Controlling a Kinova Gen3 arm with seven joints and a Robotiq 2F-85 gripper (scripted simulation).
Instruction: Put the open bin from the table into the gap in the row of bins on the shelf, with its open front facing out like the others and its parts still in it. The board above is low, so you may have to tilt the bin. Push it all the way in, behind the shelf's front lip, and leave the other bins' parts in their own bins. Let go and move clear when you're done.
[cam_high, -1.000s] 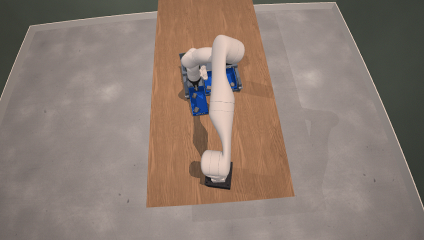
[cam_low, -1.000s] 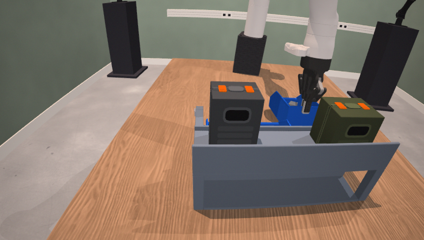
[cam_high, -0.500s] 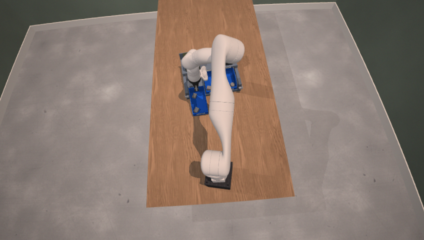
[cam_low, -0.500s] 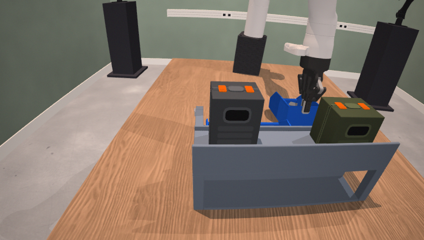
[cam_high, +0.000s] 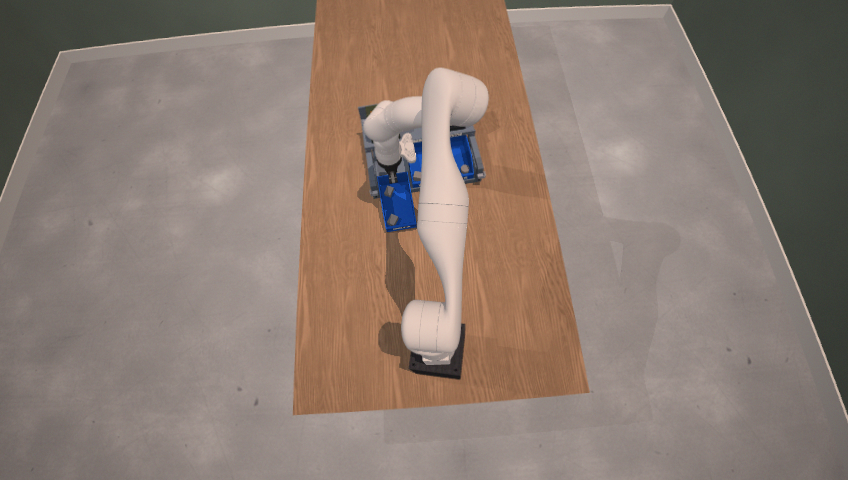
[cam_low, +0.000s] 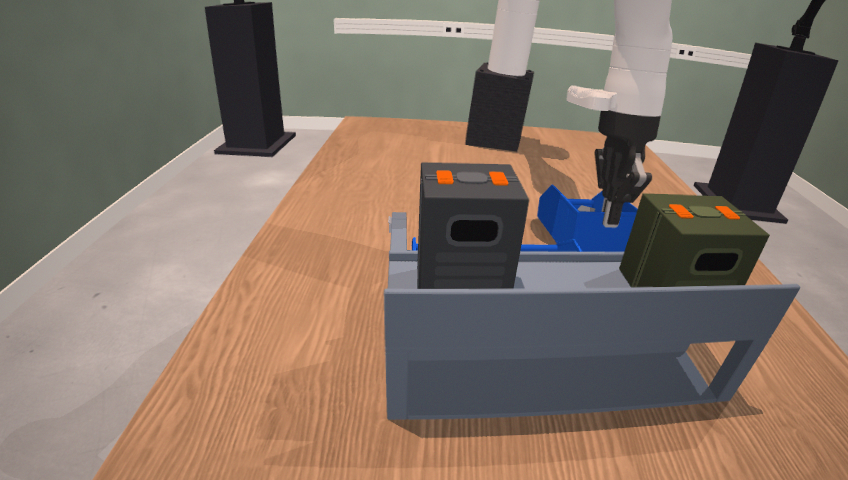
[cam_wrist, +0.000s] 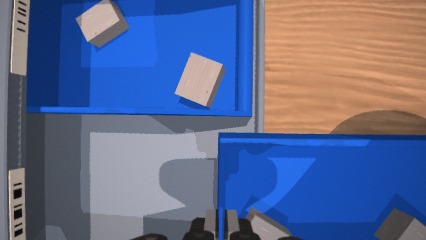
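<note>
My gripper is now 30 mm past the grey part, 20 mm to the right of it and 70 mm above it. Also, from my hand: grey shelf 120 mm ahead, 100 mm to the right, 30 mm below.
</note>
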